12 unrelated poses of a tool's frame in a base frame.
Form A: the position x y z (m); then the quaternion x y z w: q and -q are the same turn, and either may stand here.
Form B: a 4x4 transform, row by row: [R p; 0 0 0 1], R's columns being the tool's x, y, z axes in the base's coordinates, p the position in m. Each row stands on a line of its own. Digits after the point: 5 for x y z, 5 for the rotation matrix.
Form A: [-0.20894 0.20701 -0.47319 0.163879 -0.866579 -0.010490 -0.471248]
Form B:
-0.50214 -0.29391 0.81331 -0.20894
-0.27414 0.94607 0.17264 0.20701
-0.82019 -0.13627 -0.55563 -0.47319
0 0 0 1

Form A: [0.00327 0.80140 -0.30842 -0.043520 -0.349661 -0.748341 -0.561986]
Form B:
-0.36456 -0.81068 0.45815 0.00327
0.87155 -0.12382 0.47442 0.80140
-0.32787 0.57225 0.75169 -0.30842
0 0 0 1

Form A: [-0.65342 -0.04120 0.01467 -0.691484 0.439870 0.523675 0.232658]
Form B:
0.06456 -0.85200 -0.51955 -0.65342
-0.36465 -0.50477 0.78246 -0.04120
-0.92890 0.13894 -0.34327 0.01467
0 0 0 1

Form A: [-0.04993 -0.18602 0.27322 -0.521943 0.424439 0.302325 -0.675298]
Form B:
0.45690 -0.03475 -0.88884 -0.04993
-0.85138 0.27235 -0.44830 -0.18602
0.25765 0.96157 0.09485 0.27322
0 0 0 1

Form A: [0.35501 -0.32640 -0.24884 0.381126 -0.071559 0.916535 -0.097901]
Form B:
-0.69032 0.12491 0.71264 0.35501
-0.23401 -0.97059 -0.05655 -0.32640
0.68462 -0.20580 0.69924 -0.24884
0 0 0 1

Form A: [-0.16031 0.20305 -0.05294 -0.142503 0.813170 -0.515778 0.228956]
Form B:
-0.85454 0.00442 0.51936 -0.16031
-0.46794 0.42733 -0.77358 0.20305
-0.22536 -0.90408 -0.36310 -0.05294
0 0 0 1

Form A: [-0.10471 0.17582 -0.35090 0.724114 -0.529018 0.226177 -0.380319]
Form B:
0.33797 -0.59410 0.72995 -0.10471
-0.93818 -0.15099 0.31149 0.17582
-0.07484 -0.79009 -0.60840 -0.35090
0 0 0 1

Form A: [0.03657 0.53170 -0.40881 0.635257 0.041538 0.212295 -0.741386]
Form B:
0.90641 0.36756 0.20813 0.03657
-0.26201 0.10276 0.95958 0.53170
0.33132 -0.92431 0.18945 -0.40881
0 0 0 1

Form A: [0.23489 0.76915 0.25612 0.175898 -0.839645 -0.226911 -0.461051]
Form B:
-0.51298 -0.50462 0.69441 0.23489
-0.08615 0.83514 0.54325 0.76915
-0.85406 0.21885 -0.47189 0.25612
0 0 0 1

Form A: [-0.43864 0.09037 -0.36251 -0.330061 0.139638 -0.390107 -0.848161]
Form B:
0.65664 -0.75393 0.02065 -0.43864
0.56957 0.47775 -0.66884 0.09037
0.49439 0.45094 0.74312 -0.36251
0 0 0 1

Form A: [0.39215 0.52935 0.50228 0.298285 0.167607 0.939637 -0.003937]
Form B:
-0.82202 0.10739 0.55924 0.39215
0.09259 -0.94378 0.31733 0.52935
0.56188 0.31263 0.76587 0.50228
0 0 0 1

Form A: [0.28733 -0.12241 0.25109 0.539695 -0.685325 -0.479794 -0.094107]
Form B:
-0.39975 -0.83004 -0.38890 0.28733
-0.64943 -0.04295 0.75921 -0.12241
-0.64687 0.55605 -0.52188 0.25109
0 0 0 1

